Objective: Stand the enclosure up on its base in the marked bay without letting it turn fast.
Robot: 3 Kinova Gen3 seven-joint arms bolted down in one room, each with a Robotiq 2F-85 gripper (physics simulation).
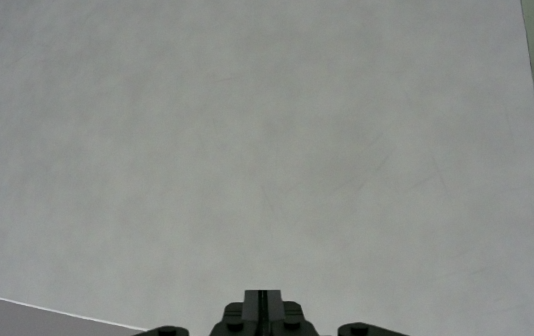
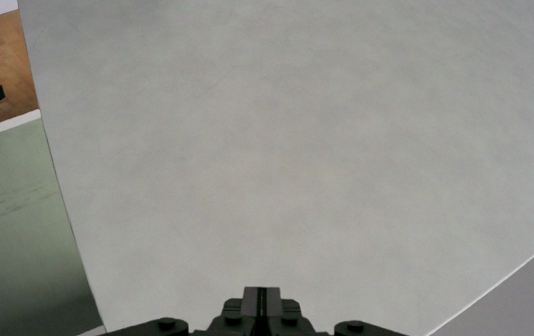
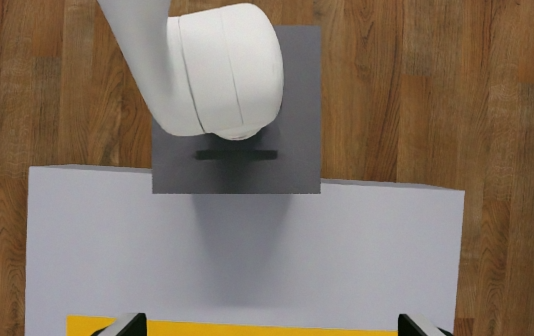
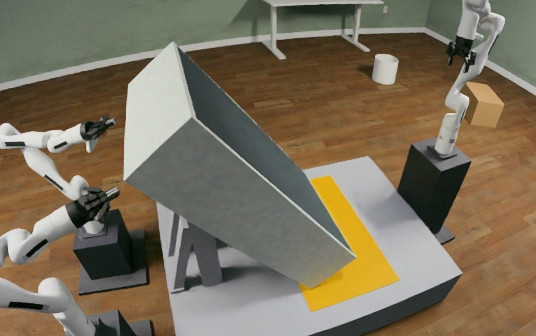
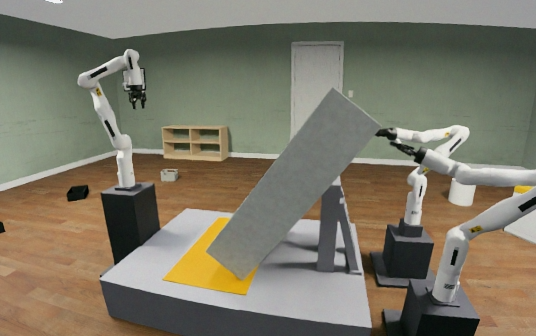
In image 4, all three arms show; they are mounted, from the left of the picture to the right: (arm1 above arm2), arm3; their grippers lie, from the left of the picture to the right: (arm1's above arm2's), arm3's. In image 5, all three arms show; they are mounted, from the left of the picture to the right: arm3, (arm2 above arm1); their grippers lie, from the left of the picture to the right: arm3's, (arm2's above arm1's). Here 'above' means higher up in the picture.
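The grey enclosure (image 1: 270, 150) (image 2: 280, 150) (image 4: 235, 210) (image 5: 295, 185), an open-sided box, is tilted steeply. Its lower edge is on the yellow marked bay (image 3: 225, 330) (image 4: 370, 265) (image 5: 200, 265); its raised part leans over a grey support (image 4: 207, 255) (image 5: 327, 225). The arm1 gripper (image 1: 262, 295) (image 4: 114, 121) (image 5: 392, 144) and arm2 gripper (image 2: 261, 292) (image 4: 118, 192) (image 5: 378, 132) are shut and empty, tips pointing at its raised end face; contact cannot be told. The arm3 gripper (image 3: 272, 317) (image 4: 459, 66) (image 5: 139, 106) is open and empty, high beyond the bay's other side.
The light grey platform (image 3: 350, 250) (image 4: 415, 240) (image 5: 310, 295) bears the bay and support. Arm3's dark pedestal (image 4: 432, 192) (image 5: 131, 217) stands at its edge. Two dark pedestals (image 4: 102, 255) (image 5: 407, 252) stand on the opposite side, under arm1 and arm2. A cardboard box (image 4: 483, 106) lies behind arm3.
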